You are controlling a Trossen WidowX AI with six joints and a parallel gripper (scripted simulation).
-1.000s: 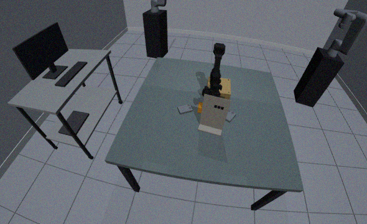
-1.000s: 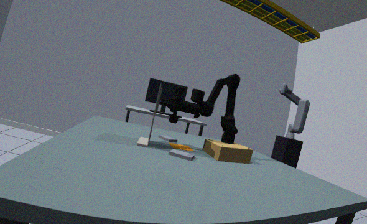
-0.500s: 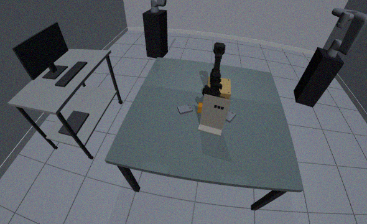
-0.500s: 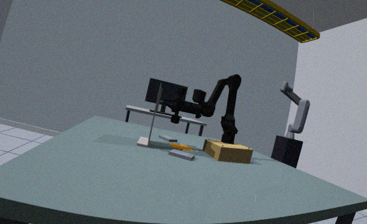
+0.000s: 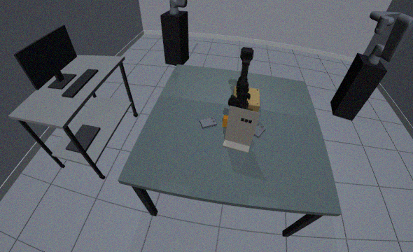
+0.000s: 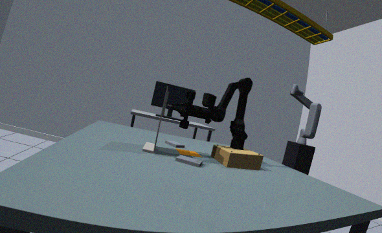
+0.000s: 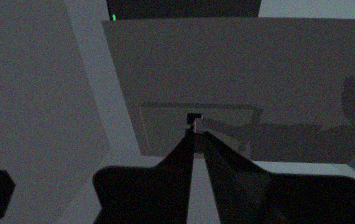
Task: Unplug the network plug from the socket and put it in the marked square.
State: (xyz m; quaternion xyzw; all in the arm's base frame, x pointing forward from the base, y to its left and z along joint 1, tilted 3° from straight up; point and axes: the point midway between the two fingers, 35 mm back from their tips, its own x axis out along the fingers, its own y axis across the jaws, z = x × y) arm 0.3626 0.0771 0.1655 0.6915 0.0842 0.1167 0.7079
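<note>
Now: the orange marked square 220 mm below my gripper tip, 140 mm behind it and 90 mm to the right of it. Also, from my gripper tip: upright panel (90 mm below, 40 mm ahead, 10 mm to the left).
</note>
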